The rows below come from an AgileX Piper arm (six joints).
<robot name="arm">
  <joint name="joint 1" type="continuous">
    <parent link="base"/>
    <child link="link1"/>
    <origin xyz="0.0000 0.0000 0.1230" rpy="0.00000 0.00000 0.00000"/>
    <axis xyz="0 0 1"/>
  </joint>
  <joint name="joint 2" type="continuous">
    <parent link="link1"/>
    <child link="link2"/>
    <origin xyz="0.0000 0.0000 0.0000" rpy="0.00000 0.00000 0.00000"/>
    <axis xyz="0 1 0"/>
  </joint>
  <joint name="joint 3" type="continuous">
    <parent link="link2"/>
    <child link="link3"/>
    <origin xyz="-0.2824 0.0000 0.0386" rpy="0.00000 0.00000 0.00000"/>
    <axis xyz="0 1 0"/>
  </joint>
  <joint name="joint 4" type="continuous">
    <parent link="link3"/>
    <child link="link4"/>
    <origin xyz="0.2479 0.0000 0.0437" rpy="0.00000 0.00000 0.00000"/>
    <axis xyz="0.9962 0 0.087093"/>
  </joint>
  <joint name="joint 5" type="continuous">
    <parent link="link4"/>
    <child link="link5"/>
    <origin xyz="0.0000 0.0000 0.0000" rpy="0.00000 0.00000 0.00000"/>
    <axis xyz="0 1 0"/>
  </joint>
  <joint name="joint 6" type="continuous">
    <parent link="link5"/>
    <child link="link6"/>
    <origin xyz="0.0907 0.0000 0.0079" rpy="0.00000 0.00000 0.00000"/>
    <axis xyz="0.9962 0 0.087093"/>
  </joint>
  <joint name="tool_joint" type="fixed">
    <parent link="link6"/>
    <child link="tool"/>
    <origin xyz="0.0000 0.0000 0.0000" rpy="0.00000 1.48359 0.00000"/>
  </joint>
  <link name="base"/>
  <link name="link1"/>
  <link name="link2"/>
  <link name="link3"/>
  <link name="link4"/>
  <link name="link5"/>
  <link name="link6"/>
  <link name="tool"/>
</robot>
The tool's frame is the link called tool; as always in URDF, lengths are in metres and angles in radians. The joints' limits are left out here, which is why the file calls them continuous.
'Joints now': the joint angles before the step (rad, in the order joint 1, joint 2, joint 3, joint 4, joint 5, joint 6). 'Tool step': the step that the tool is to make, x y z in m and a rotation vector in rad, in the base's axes. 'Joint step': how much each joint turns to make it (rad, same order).
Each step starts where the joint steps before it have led.
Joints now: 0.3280, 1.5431, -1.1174, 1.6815, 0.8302, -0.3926
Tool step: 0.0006, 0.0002, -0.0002, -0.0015, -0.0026, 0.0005
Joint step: 0.0000, 0.0023, -0.0020, -0.0001, 0.0000, -0.0032
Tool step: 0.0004, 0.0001, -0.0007, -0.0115, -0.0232, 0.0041
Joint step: -0.0001, 0.0020, 0.0001, 0.0000, 0.0001, -0.0277
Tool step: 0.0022, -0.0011, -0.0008, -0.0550, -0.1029, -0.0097
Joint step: 0.0001, 0.0000, 0.0003, 0.0017, -0.0287, -0.1149
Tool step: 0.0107, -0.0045, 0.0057, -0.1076, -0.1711, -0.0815
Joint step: 0.0000, 0.0002, -0.0287, 0.0000, -0.1160, -0.1662
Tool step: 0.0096, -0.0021, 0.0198, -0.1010, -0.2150, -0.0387
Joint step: 0.0000, 0.0023, -0.0699, -0.0002, -0.0706, -0.1853
